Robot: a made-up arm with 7 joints.
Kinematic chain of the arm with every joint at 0, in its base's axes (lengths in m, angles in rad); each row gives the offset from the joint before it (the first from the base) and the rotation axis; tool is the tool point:
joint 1: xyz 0 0 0 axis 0 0.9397 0.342
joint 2: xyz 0 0 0 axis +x
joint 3: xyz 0 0 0 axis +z
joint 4: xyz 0.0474 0 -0.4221 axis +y
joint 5: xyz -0.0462 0 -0.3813 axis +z
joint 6: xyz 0 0 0 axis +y
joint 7: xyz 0 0 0 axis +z
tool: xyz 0 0 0
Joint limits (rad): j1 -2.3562..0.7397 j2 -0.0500..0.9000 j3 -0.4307..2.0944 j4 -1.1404..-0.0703 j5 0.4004..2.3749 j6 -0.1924..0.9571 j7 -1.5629..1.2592
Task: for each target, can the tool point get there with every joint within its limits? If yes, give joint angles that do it. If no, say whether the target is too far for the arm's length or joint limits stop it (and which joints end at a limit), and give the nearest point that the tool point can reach.
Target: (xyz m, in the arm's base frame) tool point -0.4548 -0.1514 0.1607
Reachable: no: joint limits stop it (at a limit: joint 1, joint 2, joint 3, joint 4) | nearest point -0.6104 0.1871 -0.3480 | short by 0.631 m
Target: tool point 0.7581 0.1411 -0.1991
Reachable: yes | joints -1.1947 0.1614 1.2958 -0.5845 1.0115 0.7721 -0.0871
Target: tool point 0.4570 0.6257 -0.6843
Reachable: no: too far | nearest point 0.3576 0.4896 -0.5354 | short by 0.225 m
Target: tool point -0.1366 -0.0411 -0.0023
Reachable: no: joint limits stop it (at a limit: joint 1, joint 2, joint 3, joint 4) | nearest point -0.6104 0.1871 -0.3480 | short by 0.629 m
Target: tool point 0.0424 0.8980 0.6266
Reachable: no: too far | nearest point 0.1838 0.4985 0.4964 | short by 0.443 m
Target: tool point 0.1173 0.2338 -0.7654
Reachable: yes | joints -0.1296 0.1885 1.4231 -0.2279 1.2312 0.8689 -1.3426
